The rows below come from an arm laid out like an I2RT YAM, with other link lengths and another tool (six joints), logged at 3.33 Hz.
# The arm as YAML. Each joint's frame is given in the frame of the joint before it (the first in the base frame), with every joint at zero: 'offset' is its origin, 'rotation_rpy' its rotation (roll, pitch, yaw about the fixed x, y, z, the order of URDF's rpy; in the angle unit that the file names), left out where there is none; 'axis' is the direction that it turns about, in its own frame. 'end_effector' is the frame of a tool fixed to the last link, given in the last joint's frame.
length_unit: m
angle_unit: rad
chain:
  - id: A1
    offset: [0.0, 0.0, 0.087]
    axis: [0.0, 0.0, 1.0]
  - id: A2
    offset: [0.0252, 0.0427, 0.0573]
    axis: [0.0, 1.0, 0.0]
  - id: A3
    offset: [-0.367, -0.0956, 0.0]
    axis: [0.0, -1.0, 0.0]
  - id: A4
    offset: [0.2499, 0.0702, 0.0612]
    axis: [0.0, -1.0, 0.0]
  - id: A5
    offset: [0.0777, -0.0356, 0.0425]
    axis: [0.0, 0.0, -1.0]
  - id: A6
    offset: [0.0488, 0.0, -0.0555]
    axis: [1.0, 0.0, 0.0]
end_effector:
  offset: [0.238, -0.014, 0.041]
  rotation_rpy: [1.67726, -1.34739, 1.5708]
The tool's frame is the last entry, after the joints.
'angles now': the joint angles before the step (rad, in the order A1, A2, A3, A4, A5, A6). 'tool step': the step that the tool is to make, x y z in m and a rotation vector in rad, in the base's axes. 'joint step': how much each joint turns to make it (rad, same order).
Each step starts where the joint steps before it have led.
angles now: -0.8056, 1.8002, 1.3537, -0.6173, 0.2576, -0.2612
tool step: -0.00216, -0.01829, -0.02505, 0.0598, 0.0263, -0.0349
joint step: -0.0327, 0.0974, 0.0897, -0.0570, -0.0181, 0.0121
